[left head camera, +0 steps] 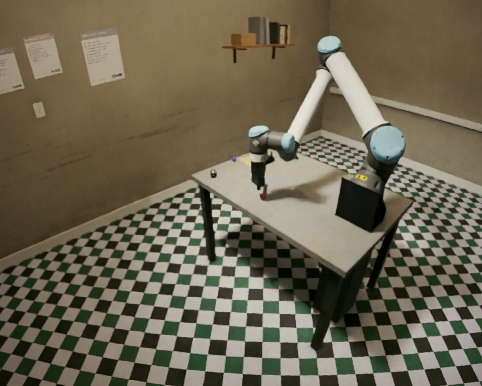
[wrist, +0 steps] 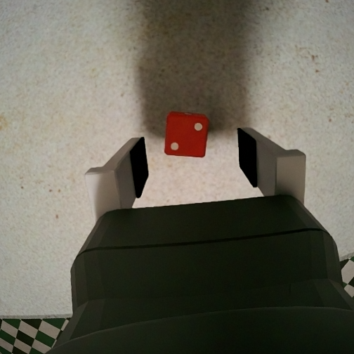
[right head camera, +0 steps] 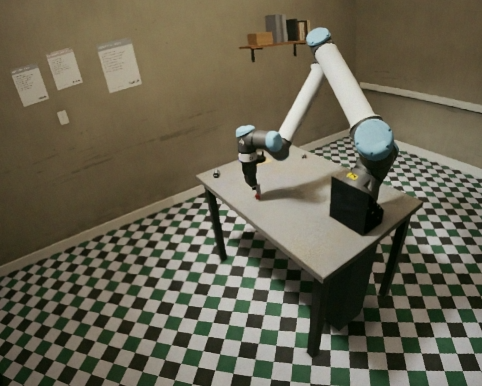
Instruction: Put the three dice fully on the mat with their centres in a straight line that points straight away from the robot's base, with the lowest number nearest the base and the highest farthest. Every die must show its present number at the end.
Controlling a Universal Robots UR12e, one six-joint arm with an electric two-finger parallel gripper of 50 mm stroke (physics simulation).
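Places are measured from the arm's base along level axes (x ahead, y left, z up), in centimetres.
Pixels of known places: gripper, between the fingertips: (left head camera: 261, 192) (right head camera: 256, 192); arm's base, origin of its link: (left head camera: 364, 192) (right head camera: 357, 192).
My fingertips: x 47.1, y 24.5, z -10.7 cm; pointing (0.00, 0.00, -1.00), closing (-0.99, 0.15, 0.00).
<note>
For each thing: its top centre in the pictures, then the offset to it from my fingertips. Level surfaces: height alone.
- red die, centre of its top: (right head camera: 257, 194) (left head camera: 262, 194) dz -1.6, dx +0.2, dy -0.6 cm
- blue die, centre of its top: (left head camera: 233, 158) dz -1.6, dx +47.6, dy -19.5 cm
- small dark die, centre of its top: (right head camera: 304, 154) dz -1.6, dx +20.5, dy -54.5 cm
- yellow mat, centre of its top: (right head camera: 258, 160) (left head camera: 252, 160) dz -3.7, dx +39.2, dy -29.3 cm
- small black-and-white object, centre of its top: (left head camera: 213, 170) (right head camera: 216, 170) dz -0.7, dx +40.8, dy +3.1 cm
- table, height of its surface: dz -4.1 cm
The red die (left head camera: 263, 197) (right head camera: 257, 197) (wrist: 186, 135) lies on the table with two pips up. My gripper (left head camera: 261, 191) (right head camera: 256, 191) (wrist: 192, 151) is open and low over it. In the wrist view a finger stands on each side of the die, with a gap on both sides. The blue die (left head camera: 234, 159) lies near the far table edge; its number is too small to read. A small dark die (right head camera: 304, 156) lies on the far right part of the table; its number is unreadable here. The yellow mat (left head camera: 245, 161) (right head camera: 267, 161) is mostly hidden behind the wrist and gripper.
A small black-and-white object (left head camera: 213, 173) (right head camera: 216, 174) stands near the table's far left corner. The table (left head camera: 300, 225) (right head camera: 295, 225) has its near edge close to the red die. The black base block (left head camera: 356, 204) (right head camera: 350, 206) stands under the arm.
</note>
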